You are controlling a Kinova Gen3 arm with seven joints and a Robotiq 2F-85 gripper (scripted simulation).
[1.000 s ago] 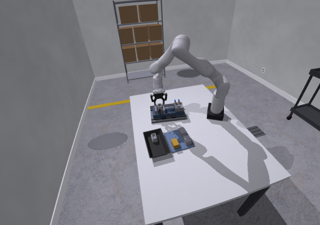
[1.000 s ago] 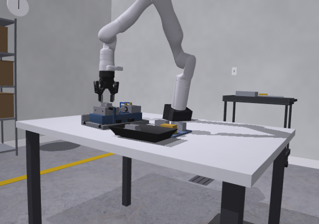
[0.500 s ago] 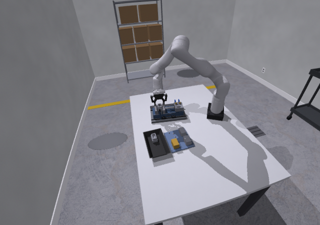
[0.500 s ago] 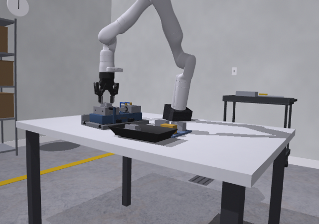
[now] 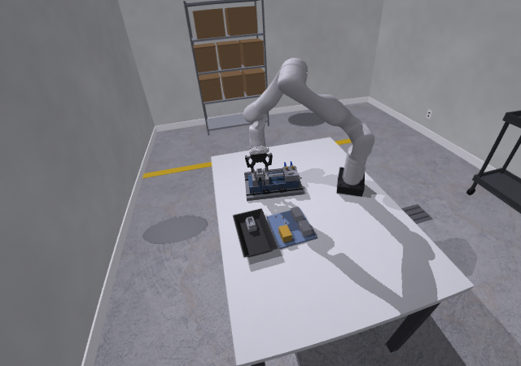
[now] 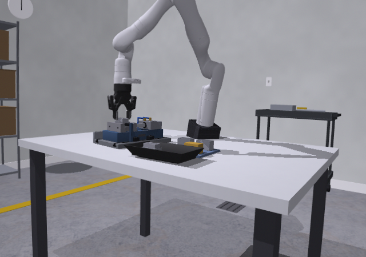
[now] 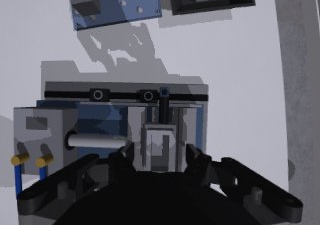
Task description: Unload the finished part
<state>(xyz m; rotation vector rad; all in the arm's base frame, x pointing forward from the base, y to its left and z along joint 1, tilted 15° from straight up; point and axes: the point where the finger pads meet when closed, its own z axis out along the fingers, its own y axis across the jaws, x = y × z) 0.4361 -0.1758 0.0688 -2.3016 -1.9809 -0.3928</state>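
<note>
Now: the blue vise 8 cm below my hand, 7 cm behind it and 1 cm to the left of it. Also, from my hand: yellow block 36 cm to the left, 10 cm below, 2 cm behind; then blue fixture plate 31 cm to the left, 12 cm below, 6 cm behind.
</note>
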